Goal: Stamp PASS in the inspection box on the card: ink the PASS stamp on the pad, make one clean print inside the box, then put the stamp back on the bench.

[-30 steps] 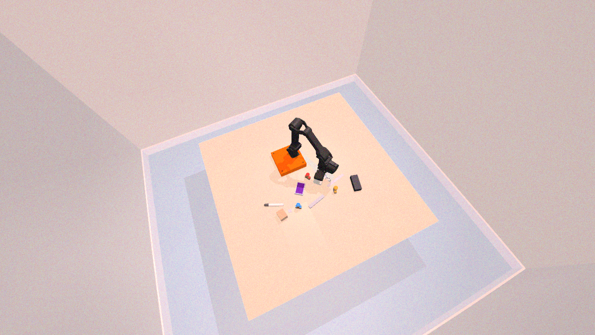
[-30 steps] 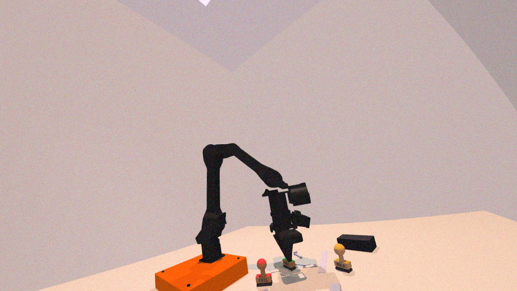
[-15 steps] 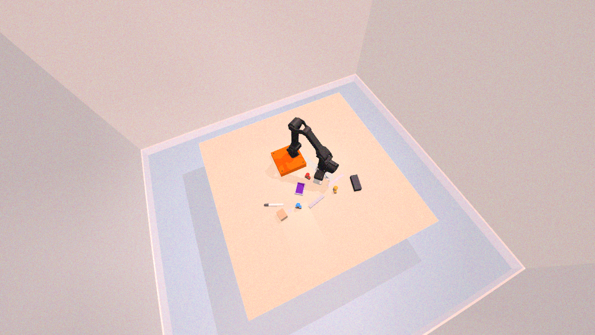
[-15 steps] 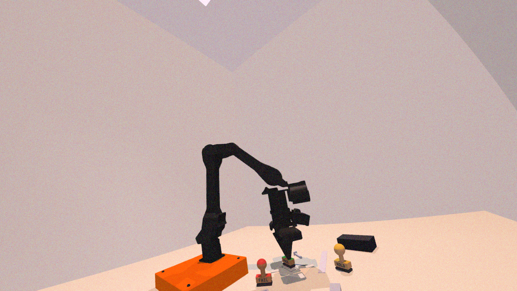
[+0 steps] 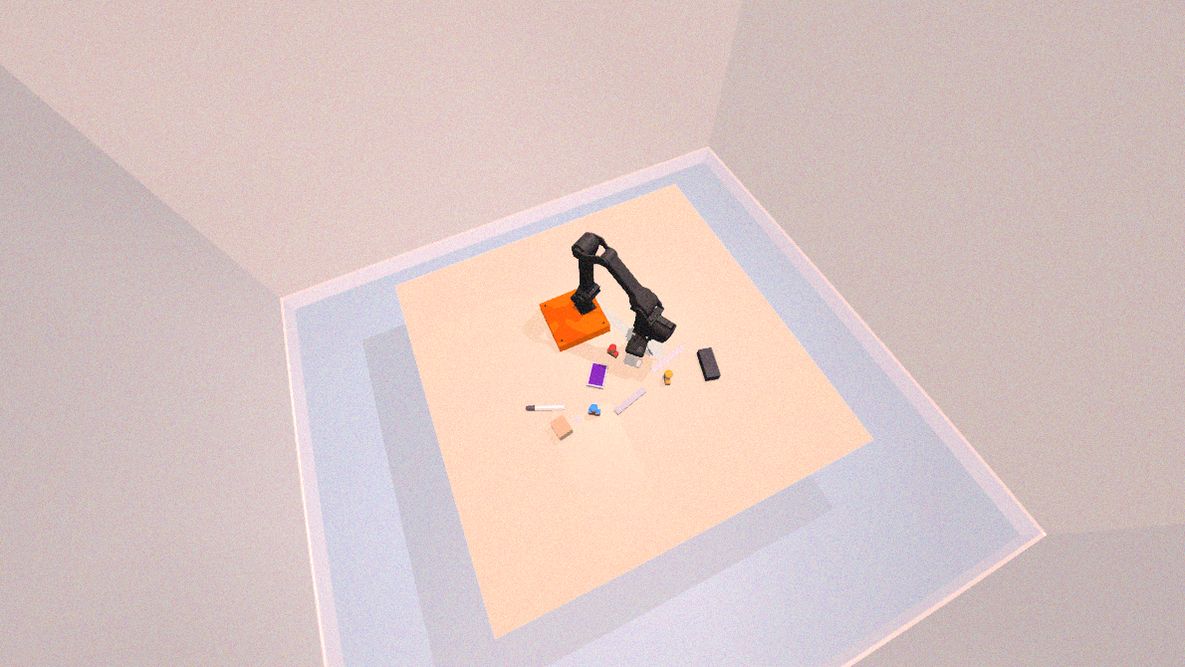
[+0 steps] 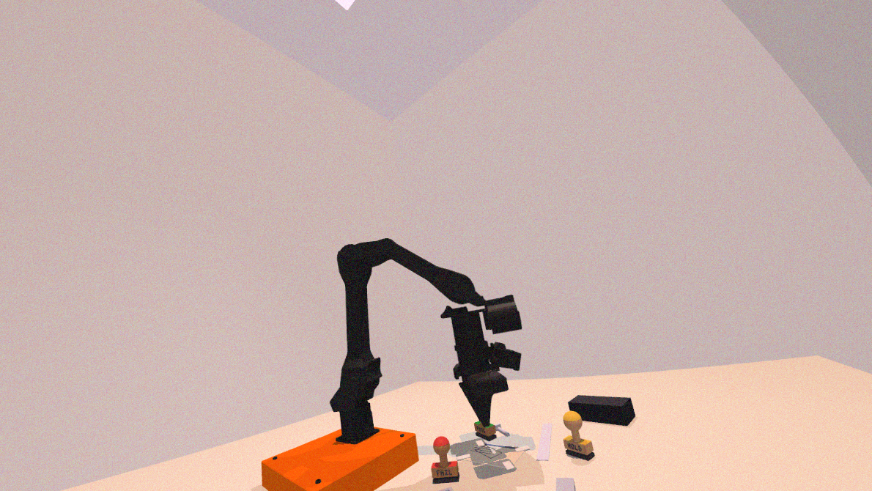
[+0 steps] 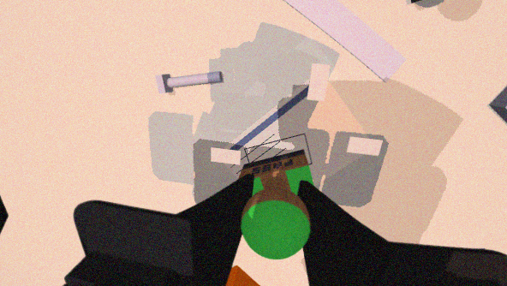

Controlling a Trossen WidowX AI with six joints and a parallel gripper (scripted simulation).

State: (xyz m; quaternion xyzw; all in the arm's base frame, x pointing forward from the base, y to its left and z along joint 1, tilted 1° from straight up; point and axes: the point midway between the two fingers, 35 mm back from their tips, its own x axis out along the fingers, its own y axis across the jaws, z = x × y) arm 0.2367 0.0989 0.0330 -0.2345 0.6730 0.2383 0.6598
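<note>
Right now my gripper tip is 10 mm short of the card, 10 mm to the left of it and 50 mm above it. The rest, counted from my gripper tip: red-topped stamp: 30 mm behind, 100 mm to the right, 30 mm below; bolt: 10 mm behind, 90 mm to the left, 40 mm below; green-knobbed stamp: right at my gripper tip.
</note>
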